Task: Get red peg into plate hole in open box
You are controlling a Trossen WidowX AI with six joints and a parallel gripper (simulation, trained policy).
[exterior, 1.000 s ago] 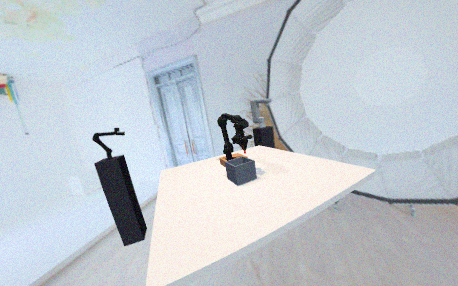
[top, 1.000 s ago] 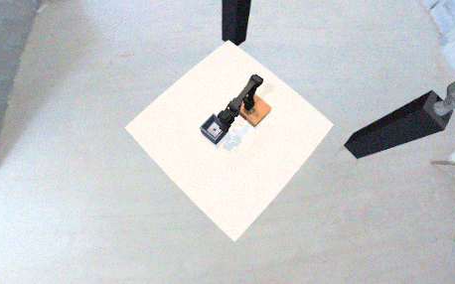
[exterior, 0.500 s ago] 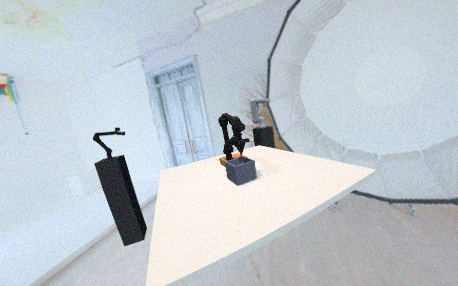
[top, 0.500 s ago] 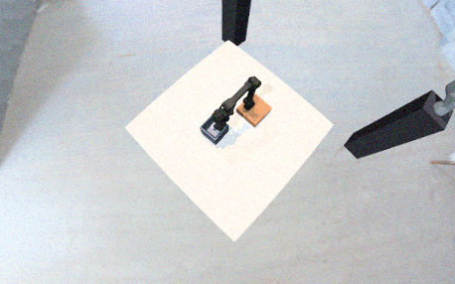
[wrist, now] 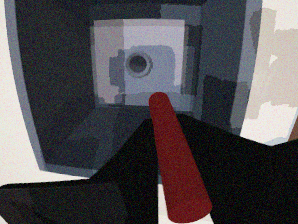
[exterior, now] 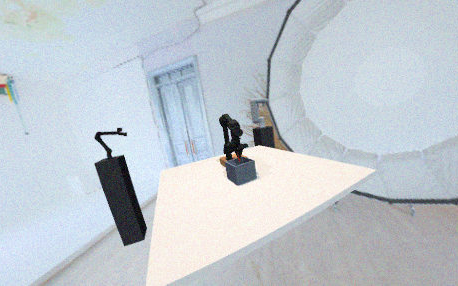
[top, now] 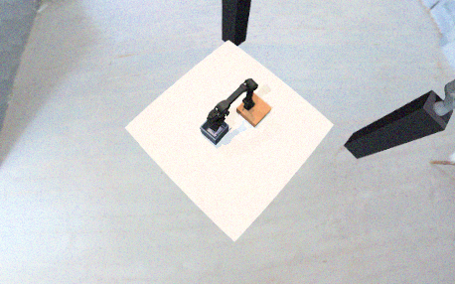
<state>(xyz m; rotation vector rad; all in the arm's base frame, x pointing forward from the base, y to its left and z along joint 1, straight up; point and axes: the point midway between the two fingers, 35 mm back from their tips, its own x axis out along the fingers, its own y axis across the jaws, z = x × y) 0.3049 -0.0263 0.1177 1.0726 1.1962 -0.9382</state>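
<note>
My gripper tip is 3 cm short of the grey plate, 2 cm to the left of it and 10 cm above it. The rest, counted from my gripper tip: red peg (2 cm above).
</note>
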